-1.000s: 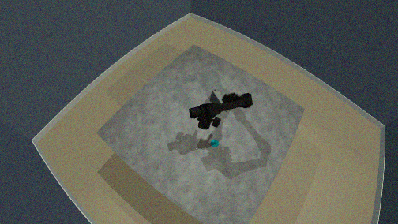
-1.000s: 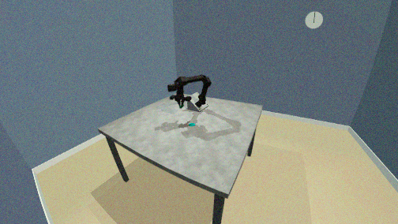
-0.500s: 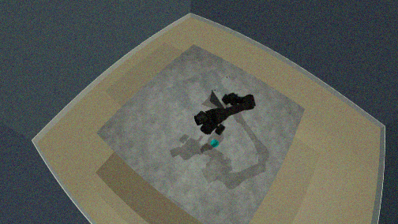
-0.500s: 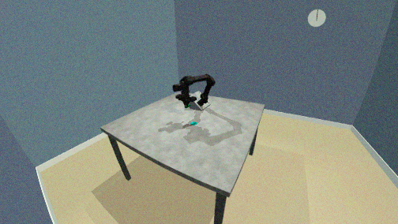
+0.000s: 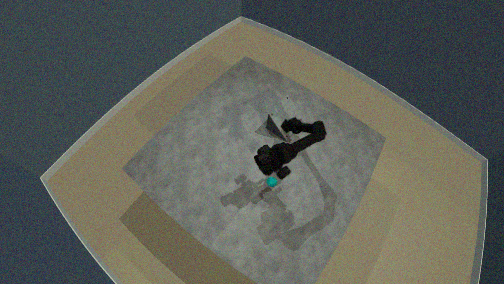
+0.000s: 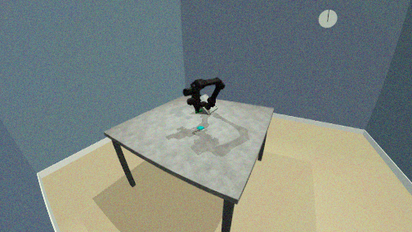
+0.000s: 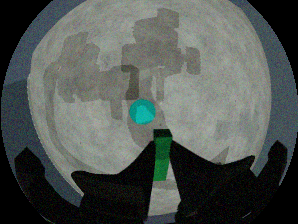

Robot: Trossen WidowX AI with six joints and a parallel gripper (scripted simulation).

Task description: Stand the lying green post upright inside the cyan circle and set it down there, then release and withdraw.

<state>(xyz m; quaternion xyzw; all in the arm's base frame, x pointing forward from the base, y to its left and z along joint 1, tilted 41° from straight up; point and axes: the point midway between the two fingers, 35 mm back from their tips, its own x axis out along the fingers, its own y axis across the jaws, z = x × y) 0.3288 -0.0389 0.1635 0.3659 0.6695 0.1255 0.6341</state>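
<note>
Right now my gripper tip is 3 cm to the right of the cyan circle and 14 cm above it. From my gripper tip the other things lie so: green post (2 cm behind, 1 cm to the left).
</note>
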